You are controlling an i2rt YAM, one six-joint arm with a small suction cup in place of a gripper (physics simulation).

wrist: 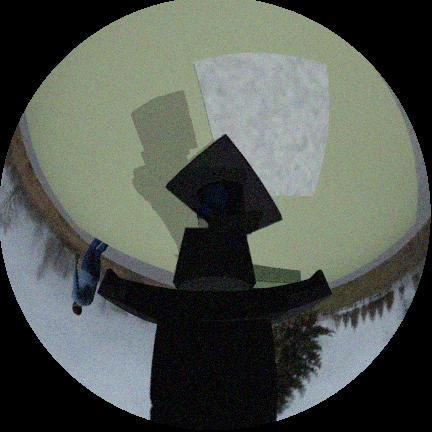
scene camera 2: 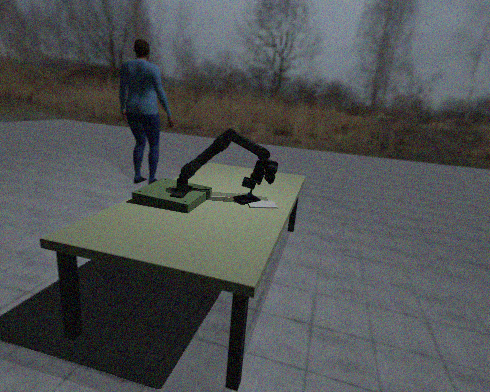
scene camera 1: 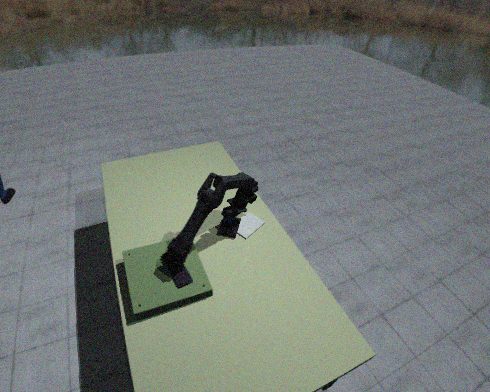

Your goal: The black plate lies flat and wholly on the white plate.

The suction cup (wrist: 214,193) is stuck to a black plate (wrist: 249,205), which still rests on a white plate (wrist: 274,107).
